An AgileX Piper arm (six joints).
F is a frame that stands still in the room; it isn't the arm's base.
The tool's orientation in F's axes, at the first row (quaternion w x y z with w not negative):
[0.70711 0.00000 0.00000 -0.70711]
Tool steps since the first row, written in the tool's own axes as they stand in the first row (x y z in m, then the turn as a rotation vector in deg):
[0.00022 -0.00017 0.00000 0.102 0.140 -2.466]
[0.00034 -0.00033 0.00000 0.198 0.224 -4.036]
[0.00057 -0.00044 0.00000 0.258 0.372 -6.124]
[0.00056 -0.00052 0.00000 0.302 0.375 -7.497]
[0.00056 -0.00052 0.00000 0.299 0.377 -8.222]
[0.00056 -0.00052 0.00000 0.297 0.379 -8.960]
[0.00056 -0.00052 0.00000 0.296 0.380 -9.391]
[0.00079 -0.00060 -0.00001 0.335 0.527 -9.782]
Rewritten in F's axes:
[-0.00017 -0.00022 0.00000 0.140 -0.102 -2.466]
[-0.00033 -0.00034 0.00000 0.224 -0.198 -4.036]
[-0.00044 -0.00057 0.00000 0.372 -0.258 -6.124]
[-0.00052 -0.00056 0.00000 0.375 -0.302 -7.497]
[-0.00052 -0.00056 0.00000 0.377 -0.299 -8.222]
[-0.00052 -0.00056 0.00000 0.379 -0.297 -8.960]
[-0.00052 -0.00056 0.00000 0.380 -0.296 -9.391]
[-0.00060 -0.00079 -0.00001 0.527 -0.335 -9.782]

